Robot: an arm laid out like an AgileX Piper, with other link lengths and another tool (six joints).
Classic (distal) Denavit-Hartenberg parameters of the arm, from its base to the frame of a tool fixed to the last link. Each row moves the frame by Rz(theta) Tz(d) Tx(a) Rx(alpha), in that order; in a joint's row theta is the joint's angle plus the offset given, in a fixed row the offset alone. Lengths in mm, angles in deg.
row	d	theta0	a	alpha
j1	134.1	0	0	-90
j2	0	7.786	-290.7	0
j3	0	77.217	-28.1	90
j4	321	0	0	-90
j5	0	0	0	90
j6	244.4	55.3	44	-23.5
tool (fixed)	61.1	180	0	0
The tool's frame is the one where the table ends.
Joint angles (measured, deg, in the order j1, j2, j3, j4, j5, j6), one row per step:
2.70, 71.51, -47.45, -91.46, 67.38, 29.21
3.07, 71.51, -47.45, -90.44, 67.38, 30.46
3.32, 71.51, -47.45, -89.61, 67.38, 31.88
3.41, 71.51, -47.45, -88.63, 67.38, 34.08
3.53, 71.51, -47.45, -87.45, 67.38, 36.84
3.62, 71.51, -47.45, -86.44, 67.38, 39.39
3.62, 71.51, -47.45, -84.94, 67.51, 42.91
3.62, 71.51, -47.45, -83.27, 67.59, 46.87
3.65, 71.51, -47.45, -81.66, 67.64, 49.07
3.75, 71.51, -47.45, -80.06, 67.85, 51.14
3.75, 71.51, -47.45, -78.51, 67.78, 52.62
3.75, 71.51, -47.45, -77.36, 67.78, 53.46
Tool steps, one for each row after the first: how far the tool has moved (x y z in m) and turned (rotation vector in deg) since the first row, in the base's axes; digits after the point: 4 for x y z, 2 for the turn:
0.0010, 0.0036, -0.0044, 1.48, -1.08, -0.10
0.0019, 0.0064, -0.0079, 2.85, -2.32, -0.30
0.0025, 0.0085, -0.0119, 4.68, -4.25, -0.82
0.0034, 0.0112, -0.0166, 6.91, -6.68, -1.50
0.0042, 0.0135, -0.0204, 8.88, -8.93, -2.16
0.0040, 0.0155, -0.0257, 11.61, -12.04, -3.42
0.0041, 0.0181, -0.0314, 14.64, -15.54, -4.86
0.0032, 0.0205, -0.0374, 16.91, -17.45, -6.01
0.0018, 0.0230, -0.0430, 19.02, -19.23, -7.24
0.0008, 0.0255, -0.0489, 20.96, -20.48, -8.24
-0.0003, 0.0273, -0.0533, 22.27, -21.18, -8.99

